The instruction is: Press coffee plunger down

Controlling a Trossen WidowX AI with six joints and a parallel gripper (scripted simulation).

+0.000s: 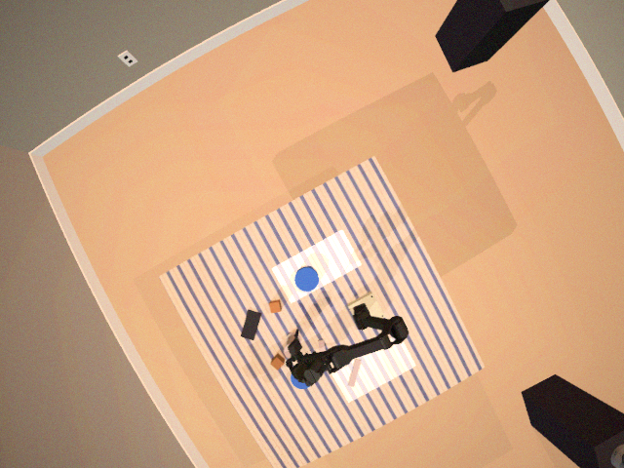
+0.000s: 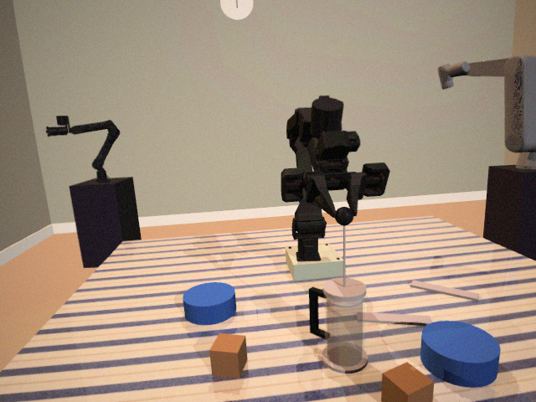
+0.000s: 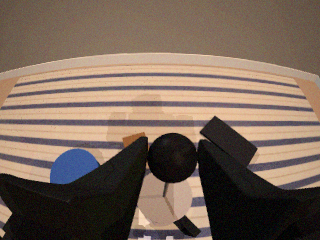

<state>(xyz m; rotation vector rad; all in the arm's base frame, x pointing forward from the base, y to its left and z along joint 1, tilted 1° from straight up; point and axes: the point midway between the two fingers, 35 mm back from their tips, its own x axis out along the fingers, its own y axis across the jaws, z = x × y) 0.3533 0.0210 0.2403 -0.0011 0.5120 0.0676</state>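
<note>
The coffee press is 140 mm below my gripper tip, 20 mm behind it and 10 mm to the right of it. From my gripper tip the other things lie so: dark flat block 260 mm below, 170 mm ahead, 160 mm to the right.
</note>
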